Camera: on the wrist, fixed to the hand. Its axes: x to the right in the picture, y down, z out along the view.
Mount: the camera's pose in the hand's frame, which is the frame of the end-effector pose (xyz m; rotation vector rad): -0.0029 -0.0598 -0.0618 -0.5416 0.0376 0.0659
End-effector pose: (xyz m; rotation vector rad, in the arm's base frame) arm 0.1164 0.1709 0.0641 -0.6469 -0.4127 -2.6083
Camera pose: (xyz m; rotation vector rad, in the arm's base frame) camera 0.0679 0.2005 -0.0005 -0.7588 0.3387 -2.6672
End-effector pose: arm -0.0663 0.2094 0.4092 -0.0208 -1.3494 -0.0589
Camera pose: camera -0.0100 0.1468 0.3917 -0.5175 -1.2605 -0.3657
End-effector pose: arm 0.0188 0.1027 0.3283 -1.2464 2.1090 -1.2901
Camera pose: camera 0.0076 0.1260 0.4104 -1.3389 2.6044 -0.7346
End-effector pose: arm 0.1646 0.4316 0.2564 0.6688 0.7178 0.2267
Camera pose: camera 0.1191 0.4144 0.1854 0.1716 0.6330 0.4749
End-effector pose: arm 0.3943 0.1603 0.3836 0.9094 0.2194 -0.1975
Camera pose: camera 0.3695 0.1740 0.3024 0.3816 0.2610 -0.0530
